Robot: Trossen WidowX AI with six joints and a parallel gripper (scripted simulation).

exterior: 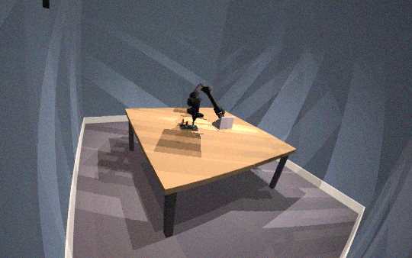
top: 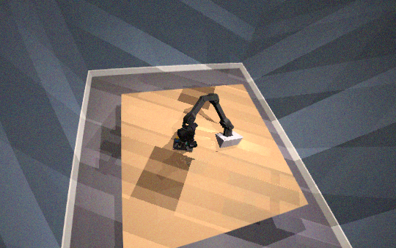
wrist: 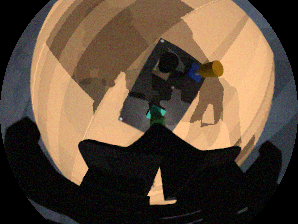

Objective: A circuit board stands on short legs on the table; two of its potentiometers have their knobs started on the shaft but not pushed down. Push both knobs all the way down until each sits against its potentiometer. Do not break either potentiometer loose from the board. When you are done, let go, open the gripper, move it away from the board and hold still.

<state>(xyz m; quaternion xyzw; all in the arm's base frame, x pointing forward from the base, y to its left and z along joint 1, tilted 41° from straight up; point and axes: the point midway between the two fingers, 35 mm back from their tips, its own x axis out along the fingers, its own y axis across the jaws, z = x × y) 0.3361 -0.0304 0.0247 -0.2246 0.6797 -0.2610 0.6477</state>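
Right now the green knob is 1 cm below my gripper tip.
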